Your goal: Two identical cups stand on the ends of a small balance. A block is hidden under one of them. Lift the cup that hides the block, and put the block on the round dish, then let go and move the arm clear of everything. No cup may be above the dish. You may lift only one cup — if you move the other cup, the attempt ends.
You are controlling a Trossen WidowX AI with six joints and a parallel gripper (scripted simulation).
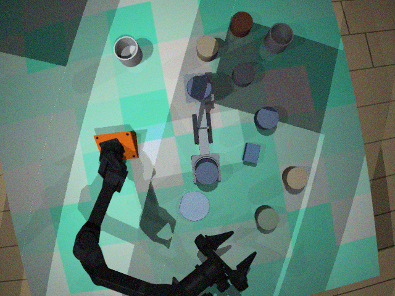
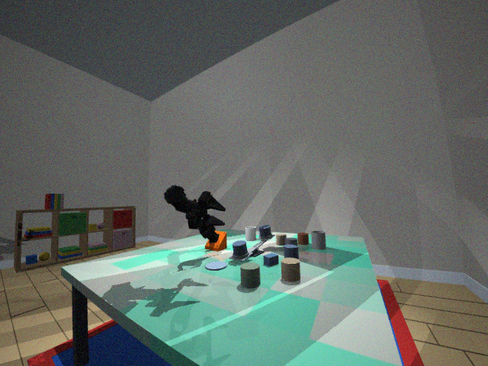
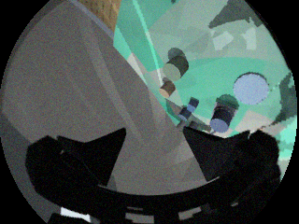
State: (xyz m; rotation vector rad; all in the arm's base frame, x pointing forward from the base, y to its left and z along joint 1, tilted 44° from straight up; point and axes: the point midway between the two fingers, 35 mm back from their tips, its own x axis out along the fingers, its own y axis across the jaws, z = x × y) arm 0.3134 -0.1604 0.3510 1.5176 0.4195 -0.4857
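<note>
Right now my gripper tip is 50 mm past the grey block, 200 mm to the right of it and 200 mm above it. Round my gripper tip: round dish: 120 mm behind, 90 mm to the left, 240 mm below; then blue cuboid: 110 mm ahead, 220 mm to the left, 220 mm below.
</note>
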